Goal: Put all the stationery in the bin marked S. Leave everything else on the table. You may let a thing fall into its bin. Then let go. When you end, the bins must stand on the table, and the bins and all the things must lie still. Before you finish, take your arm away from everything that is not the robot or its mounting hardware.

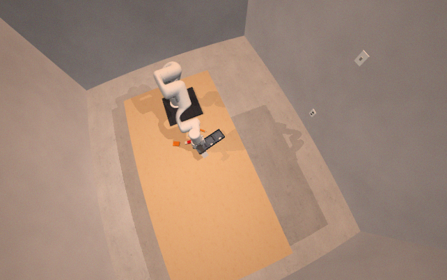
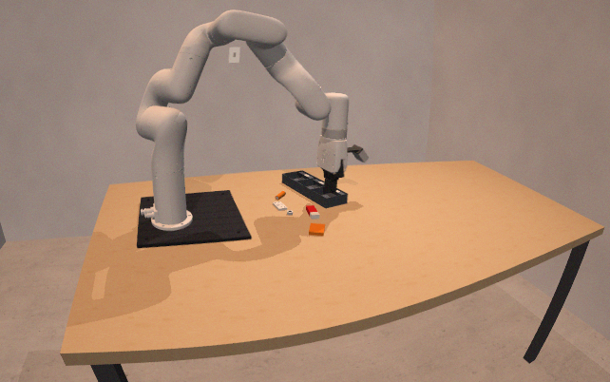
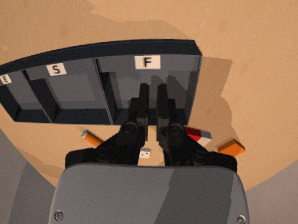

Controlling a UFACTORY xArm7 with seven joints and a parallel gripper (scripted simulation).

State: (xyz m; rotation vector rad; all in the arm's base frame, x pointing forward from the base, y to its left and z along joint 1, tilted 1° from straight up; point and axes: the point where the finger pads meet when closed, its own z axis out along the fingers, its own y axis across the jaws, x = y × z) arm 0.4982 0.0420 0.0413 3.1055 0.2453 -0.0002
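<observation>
Now: hand 2 cm past the dark bin tray, 9 cm to the right of it and 4 cm above it. From my hand the other things lie so: orange stick (13 cm behind, 7 cm to the left, 5 cm below); eraser (9 cm behind, 8 cm to the right, 5 cm below); grey nut (15 cm behind, 5 cm to the right, 5 cm below).
</observation>
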